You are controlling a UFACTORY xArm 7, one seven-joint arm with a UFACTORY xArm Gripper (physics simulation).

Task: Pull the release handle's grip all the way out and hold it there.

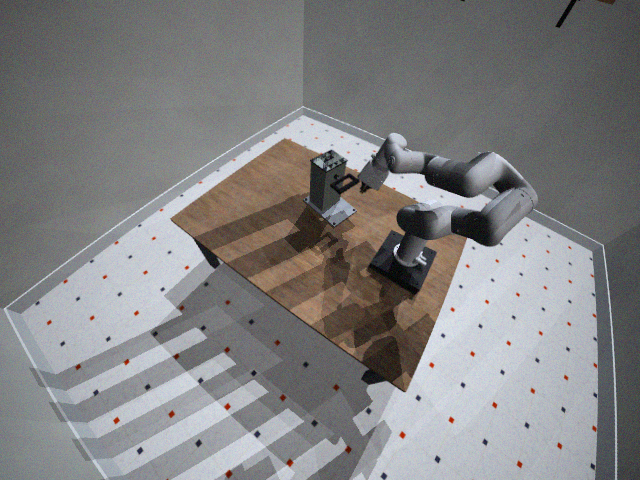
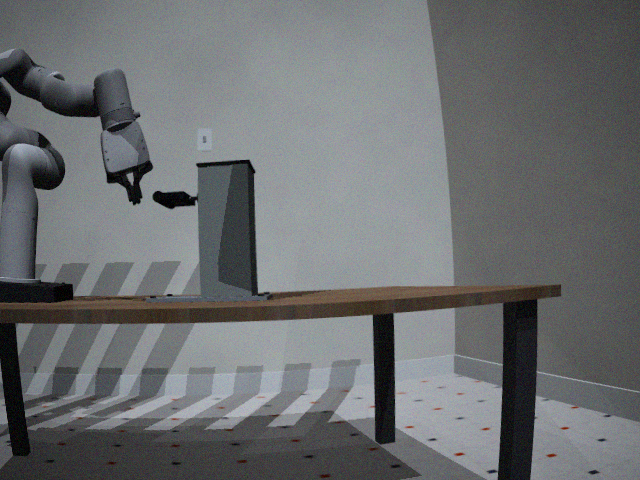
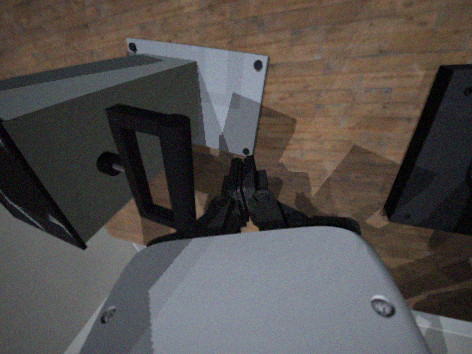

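Note:
The release handle's grip, a black rectangular frame (image 1: 339, 191) (image 2: 173, 199) (image 3: 178, 165), sticks out from the side of a tall grey box (image 1: 323, 188) (image 2: 214, 227) (image 3: 75, 135). A short bit of pale rod (image 3: 119, 166) shows between the grip and the dark collar (image 3: 107, 163) on the box face, so the grip stands close to the box. My gripper (image 1: 364, 189) (image 2: 134, 200) (image 3: 246, 172) is shut and empty, its fingertips together. It is apart from the grip, on the side away from the box, with a gap between them at about the grip's height.
The box stands on a pale bolted base plate (image 1: 338, 213) (image 2: 180, 298) (image 3: 227, 85) on the wooden table (image 1: 258, 180) (image 2: 361, 303) (image 3: 350, 50). My arm's black base (image 1: 383, 258) (image 2: 41, 292) (image 3: 440, 160) stands on the same table, on the gripper's side of the box.

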